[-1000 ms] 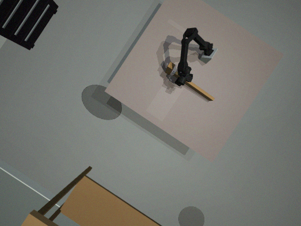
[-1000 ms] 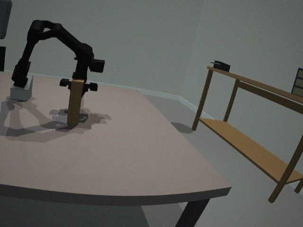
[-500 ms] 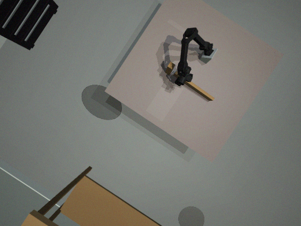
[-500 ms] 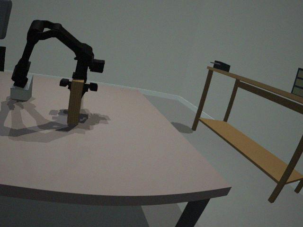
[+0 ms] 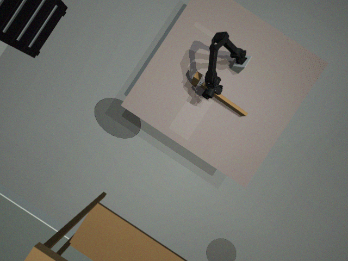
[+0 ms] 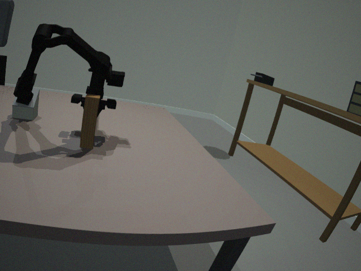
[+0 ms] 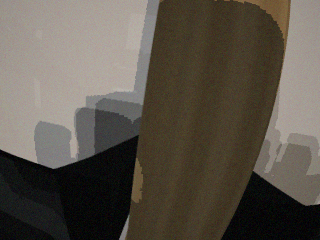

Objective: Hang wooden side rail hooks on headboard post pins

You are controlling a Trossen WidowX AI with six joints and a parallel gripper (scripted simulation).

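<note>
The wooden headboard post is 13 cm to the right of my gripper tip, 4 cm above it and 1 cm ahead of it.
</note>
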